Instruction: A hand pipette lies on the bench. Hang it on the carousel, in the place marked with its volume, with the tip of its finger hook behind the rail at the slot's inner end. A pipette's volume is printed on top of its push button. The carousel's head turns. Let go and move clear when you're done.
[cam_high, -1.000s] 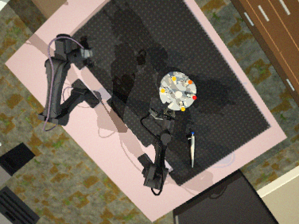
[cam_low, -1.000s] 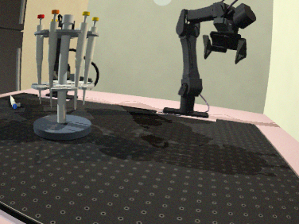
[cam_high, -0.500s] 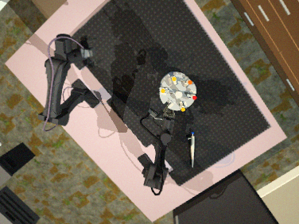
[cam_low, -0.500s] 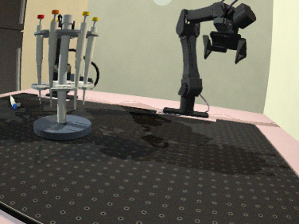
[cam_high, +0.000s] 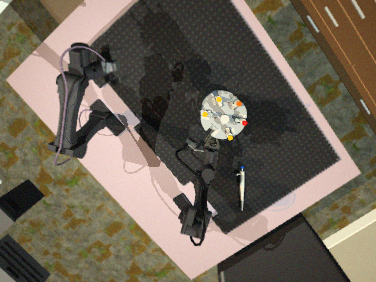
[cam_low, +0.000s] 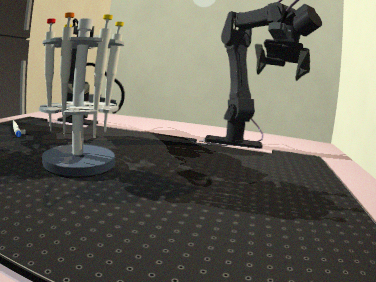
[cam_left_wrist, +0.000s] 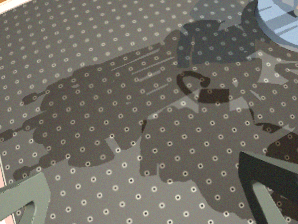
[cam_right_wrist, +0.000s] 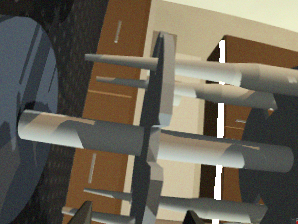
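Right now my right hand is 90 mm past the pipette, 350 mm to the left of it and 110 mm above it.
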